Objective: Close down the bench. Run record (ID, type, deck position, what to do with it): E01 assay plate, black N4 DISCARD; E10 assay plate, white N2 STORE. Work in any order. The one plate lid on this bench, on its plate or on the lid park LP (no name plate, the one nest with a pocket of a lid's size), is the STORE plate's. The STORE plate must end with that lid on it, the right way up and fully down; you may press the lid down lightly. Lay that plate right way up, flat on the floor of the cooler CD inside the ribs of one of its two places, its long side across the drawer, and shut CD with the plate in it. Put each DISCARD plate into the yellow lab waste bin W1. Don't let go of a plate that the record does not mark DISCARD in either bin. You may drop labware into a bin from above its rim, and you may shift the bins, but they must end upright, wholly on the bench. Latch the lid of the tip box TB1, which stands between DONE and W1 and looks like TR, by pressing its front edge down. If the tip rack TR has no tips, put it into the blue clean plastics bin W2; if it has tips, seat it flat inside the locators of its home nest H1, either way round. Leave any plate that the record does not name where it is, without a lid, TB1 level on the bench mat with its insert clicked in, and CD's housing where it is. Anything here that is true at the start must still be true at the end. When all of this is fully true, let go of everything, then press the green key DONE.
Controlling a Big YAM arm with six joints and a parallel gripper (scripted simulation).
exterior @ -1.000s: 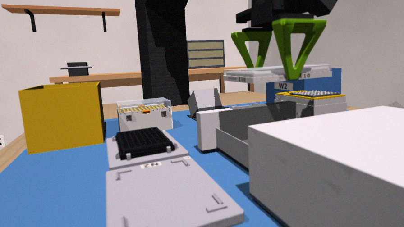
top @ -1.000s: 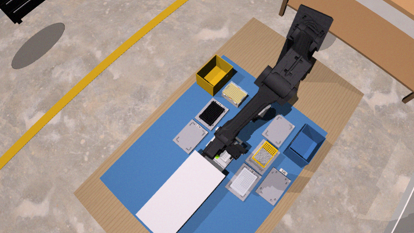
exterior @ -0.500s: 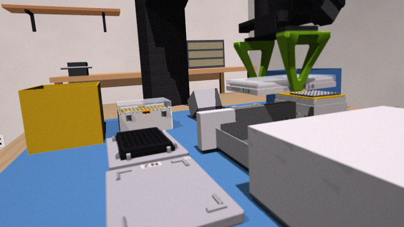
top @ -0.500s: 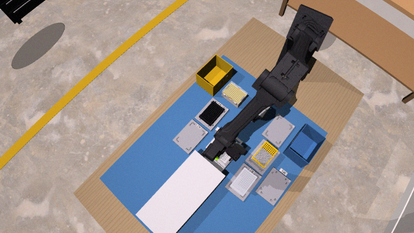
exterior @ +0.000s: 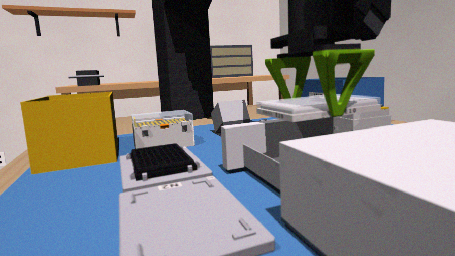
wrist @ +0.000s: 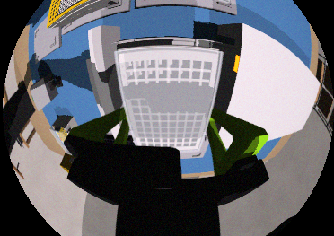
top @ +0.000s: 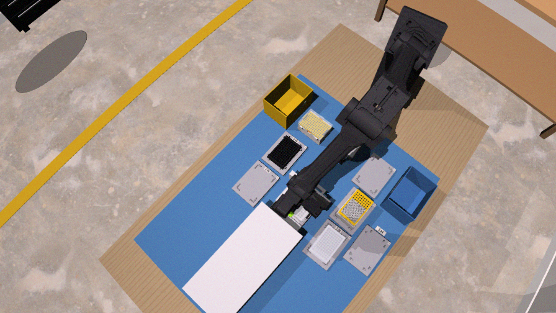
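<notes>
Right now the cooler drawer is 3 cm ahead of my hand, 1 cm to the left of it and 8 cm below it. Round my hand: white assay plate right at my hand; then white cooler CD 15 cm ahead, 4 cm to the left, 7 cm below; then clear lid 1 cm above.
</notes>
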